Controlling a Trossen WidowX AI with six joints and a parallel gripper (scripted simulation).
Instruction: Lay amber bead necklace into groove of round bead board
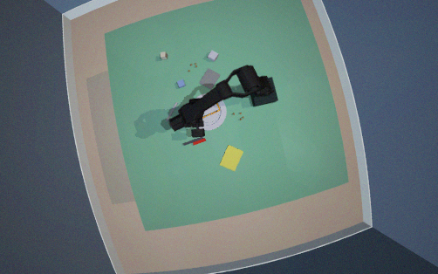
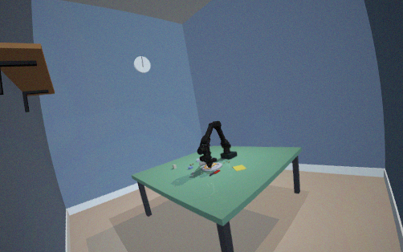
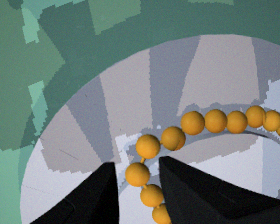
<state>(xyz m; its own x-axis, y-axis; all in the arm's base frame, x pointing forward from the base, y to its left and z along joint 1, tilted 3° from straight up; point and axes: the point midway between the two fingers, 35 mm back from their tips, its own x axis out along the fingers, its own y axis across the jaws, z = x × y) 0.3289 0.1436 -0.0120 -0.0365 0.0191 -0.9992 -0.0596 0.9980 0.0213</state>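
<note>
Now: gripper tip 5 cm past the round grey bead board, 4 cm to the left of it and 1 cm above it. Also, from my gripper tip: grey rod (16 cm ahead, 5 cm to the right, 1 cm below); blue block (21 cm to the right, 10 cm ahead, 1 cm below); red-handled tool (12 cm to the left, 2 cm ahead, 1 cm below).
</note>
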